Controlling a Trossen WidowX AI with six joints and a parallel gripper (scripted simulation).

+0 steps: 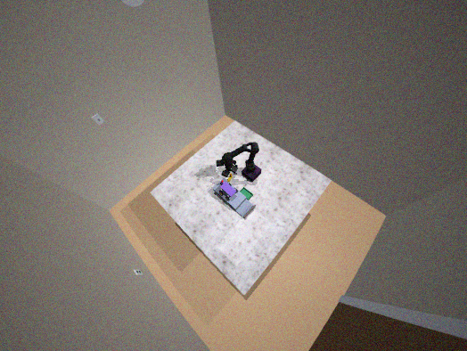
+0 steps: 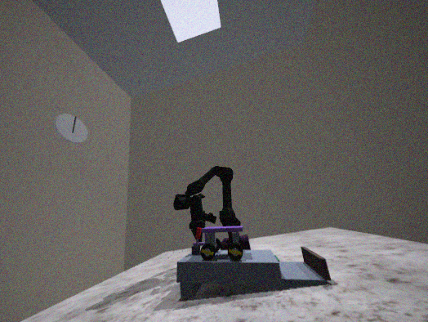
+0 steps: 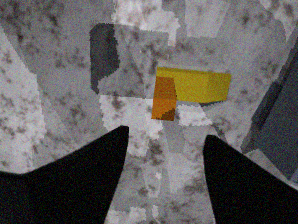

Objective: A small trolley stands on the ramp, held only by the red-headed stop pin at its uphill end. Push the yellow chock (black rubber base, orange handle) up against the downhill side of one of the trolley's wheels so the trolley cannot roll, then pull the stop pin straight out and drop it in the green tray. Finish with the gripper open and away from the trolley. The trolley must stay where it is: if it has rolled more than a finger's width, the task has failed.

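Right now my gripper tip is 2 cm short of the yellow chock, 1 cm to the right of it and 7 cm above it. Also, from my gripper tip: purple trolley 17 cm ahead, 11 cm to the left, 2 cm above; grey ramp 17 cm ahead, 12 cm to the left, 5 cm below; red-headed stop pin 14 cm ahead, 2 cm to the left, 4 cm above.
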